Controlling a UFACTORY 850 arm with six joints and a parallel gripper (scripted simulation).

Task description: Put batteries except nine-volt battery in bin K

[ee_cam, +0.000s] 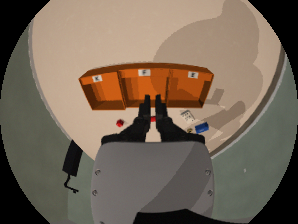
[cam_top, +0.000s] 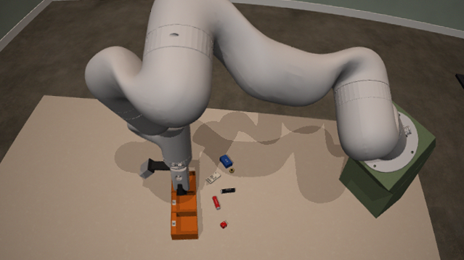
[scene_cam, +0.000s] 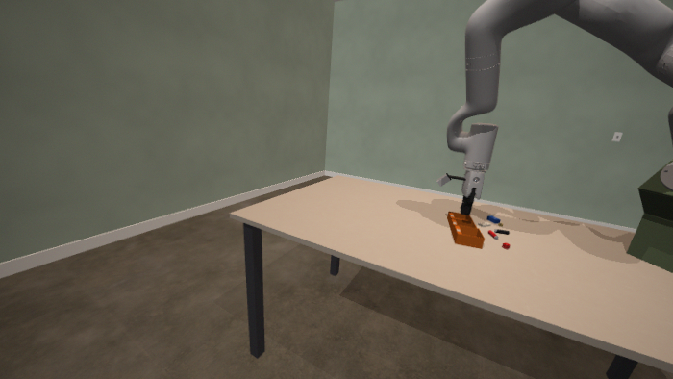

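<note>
My hand is 1 cm to the right of the orange bin and 7 cm above it. Also, from my hand: red cylindrical battery: 11 cm behind, 1 cm to the right, 8 cm below; then white domino-like tile: 9 cm behind, 12 cm to the right, 8 cm below; then black battery: 14 cm behind, 6 cm to the right, 8 cm below.
</note>
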